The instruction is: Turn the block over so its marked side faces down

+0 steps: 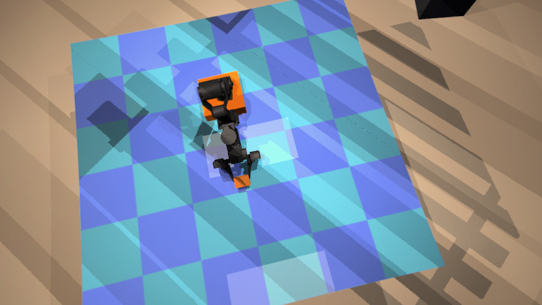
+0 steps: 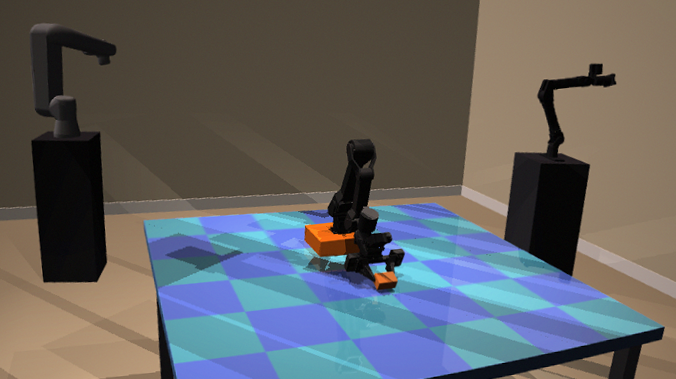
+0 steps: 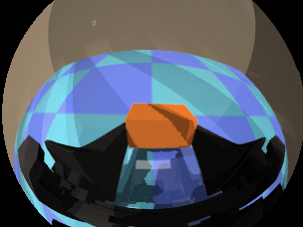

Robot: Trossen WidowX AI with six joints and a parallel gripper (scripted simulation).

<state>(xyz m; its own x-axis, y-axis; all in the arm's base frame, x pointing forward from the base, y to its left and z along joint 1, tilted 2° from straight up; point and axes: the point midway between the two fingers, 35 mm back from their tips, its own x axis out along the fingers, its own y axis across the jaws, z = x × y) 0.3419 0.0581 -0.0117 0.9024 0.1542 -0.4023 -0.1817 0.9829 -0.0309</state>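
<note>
Right now my gripper tip is 1 cm above the block.
</note>
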